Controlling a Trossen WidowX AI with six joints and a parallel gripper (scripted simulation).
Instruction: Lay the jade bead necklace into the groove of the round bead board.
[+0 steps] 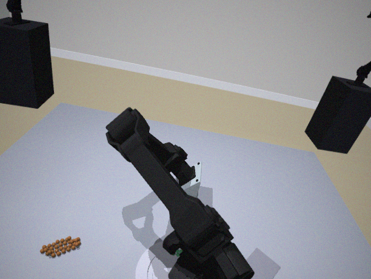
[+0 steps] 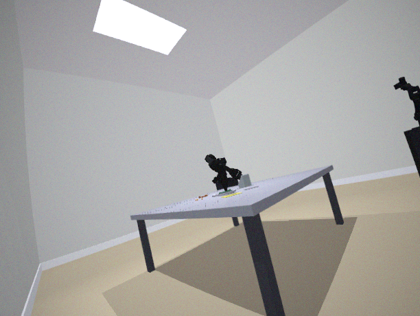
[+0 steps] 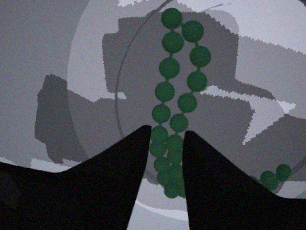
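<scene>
The round bead board is 20 mm behind my gripper tip, 40 mm to the right of it and 10 mm below it. The rest, counted from my gripper tip: yellow strip (180 mm ahead, 180 mm to the left, 20 mm below); then flat grey square (60 mm behind, 190 mm to the left, 20 mm below).
</scene>
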